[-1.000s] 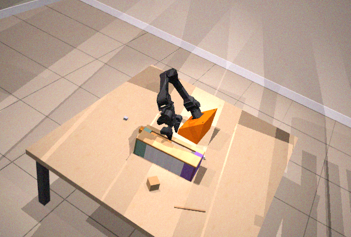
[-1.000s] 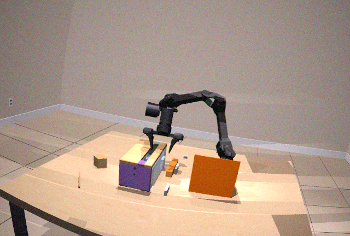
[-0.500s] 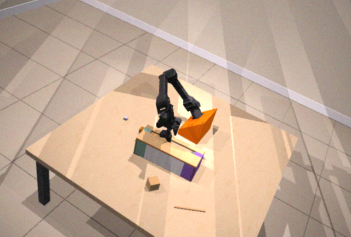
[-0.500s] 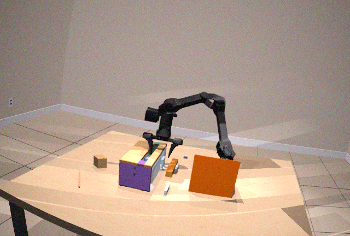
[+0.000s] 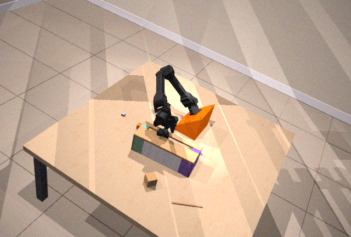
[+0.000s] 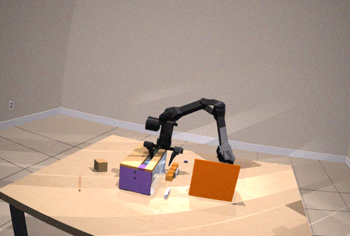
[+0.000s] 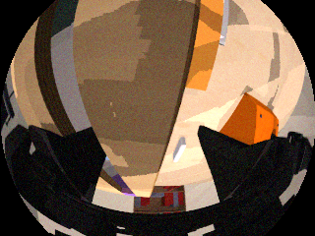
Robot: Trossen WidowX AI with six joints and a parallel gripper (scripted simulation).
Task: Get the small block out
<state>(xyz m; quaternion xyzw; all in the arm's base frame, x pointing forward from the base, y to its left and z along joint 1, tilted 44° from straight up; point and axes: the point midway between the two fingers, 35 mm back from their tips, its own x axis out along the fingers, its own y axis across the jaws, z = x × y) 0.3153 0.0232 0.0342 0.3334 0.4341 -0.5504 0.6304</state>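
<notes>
The box is 3 cm ahead of my gripper tip, 2 cm to the left of it and 2 cm below it. From my gripper tip the other things lie so: brown cube (29 cm ahead, 9 cm to the left, 6 cm below); then small blue block (4 cm to the left, 4 cm ahead); then tiny grey piece (38 cm to the right, 8 cm below, 3 cm behind).
</notes>
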